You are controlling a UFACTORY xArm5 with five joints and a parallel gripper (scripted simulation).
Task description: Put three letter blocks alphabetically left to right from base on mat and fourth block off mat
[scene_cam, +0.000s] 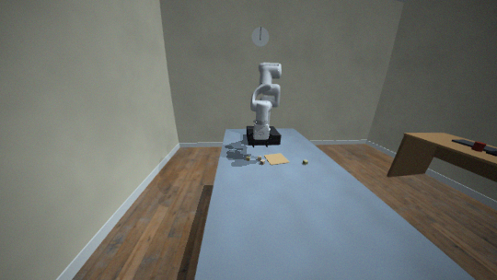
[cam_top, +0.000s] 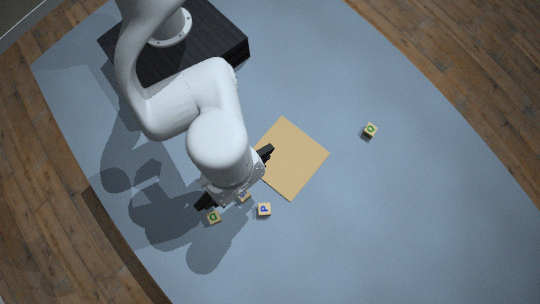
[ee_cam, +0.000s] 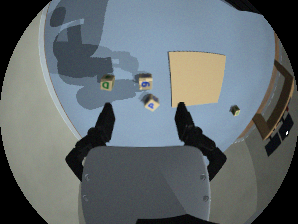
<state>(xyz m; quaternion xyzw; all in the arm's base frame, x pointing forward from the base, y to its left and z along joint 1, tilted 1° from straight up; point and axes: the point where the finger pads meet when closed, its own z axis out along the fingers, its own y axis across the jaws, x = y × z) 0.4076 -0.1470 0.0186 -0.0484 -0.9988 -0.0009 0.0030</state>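
Right now my hand is 100 mm above the block, 80 mm to the left of it and 10 mm past it. The rest, counted from my hand: tan mat (120 mm to the left, 110 mm below, 10 mm ahead).
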